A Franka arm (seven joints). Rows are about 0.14 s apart.
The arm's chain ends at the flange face. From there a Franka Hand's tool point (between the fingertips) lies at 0.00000 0.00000 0.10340 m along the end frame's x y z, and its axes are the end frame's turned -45 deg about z.
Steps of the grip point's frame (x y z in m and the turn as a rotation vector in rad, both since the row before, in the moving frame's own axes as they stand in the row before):
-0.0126 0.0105 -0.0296 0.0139 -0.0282 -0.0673
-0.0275 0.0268 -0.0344 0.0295 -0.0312 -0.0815
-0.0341 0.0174 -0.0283 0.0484 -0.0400 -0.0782
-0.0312 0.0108 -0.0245 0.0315 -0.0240 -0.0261
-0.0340 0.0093 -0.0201 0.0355 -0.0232 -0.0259
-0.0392 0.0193 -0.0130 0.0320 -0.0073 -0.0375
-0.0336 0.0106 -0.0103 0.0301 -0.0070 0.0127
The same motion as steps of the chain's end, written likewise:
0.0016 0.0152 -0.0295 -0.0101 -0.0298 -0.0673
0.0039 0.0381 -0.0343 -0.0012 -0.0429 -0.0815
-0.0053 0.0368 -0.0281 0.0059 -0.0625 -0.0782
-0.0104 0.0302 -0.0244 0.0053 -0.0392 -0.0261
-0.0132 0.0315 -0.0200 0.0087 -0.0415 -0.0259
-0.0112 0.0431 -0.0129 0.0175 -0.0278 -0.0375
-0.0136 0.0330 -0.0103 0.0163 -0.0262 0.0127

